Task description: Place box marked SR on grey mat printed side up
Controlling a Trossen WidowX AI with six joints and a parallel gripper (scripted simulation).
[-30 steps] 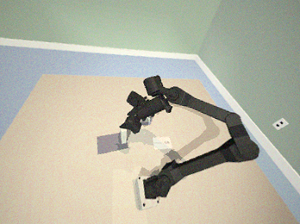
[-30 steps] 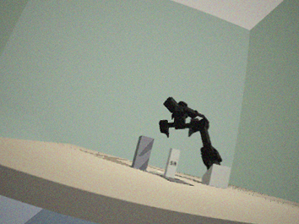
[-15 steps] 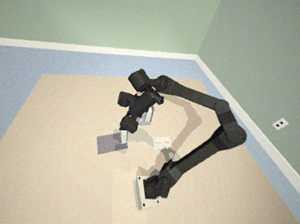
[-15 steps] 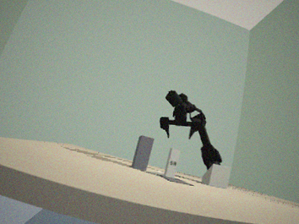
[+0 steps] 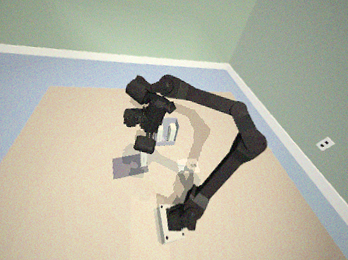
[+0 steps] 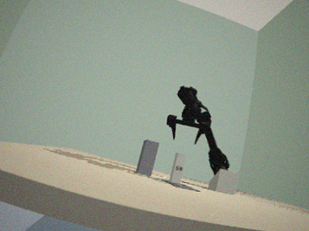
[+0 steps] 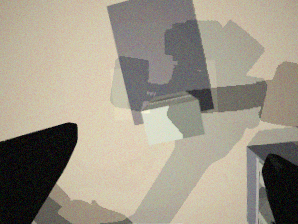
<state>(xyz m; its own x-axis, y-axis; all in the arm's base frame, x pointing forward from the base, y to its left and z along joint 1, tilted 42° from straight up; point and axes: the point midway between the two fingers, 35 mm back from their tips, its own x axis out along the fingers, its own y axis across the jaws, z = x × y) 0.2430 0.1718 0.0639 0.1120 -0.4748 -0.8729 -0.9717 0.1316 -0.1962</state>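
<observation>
Now: gripper tip 10 mm to the right of the white box marked SR and 110 mm above it. Also, from my gripper tip: grey mat (10 mm behind, 60 mm to the left, 180 mm below); then white card (30 mm behind, 210 mm to the right, 180 mm below).
</observation>
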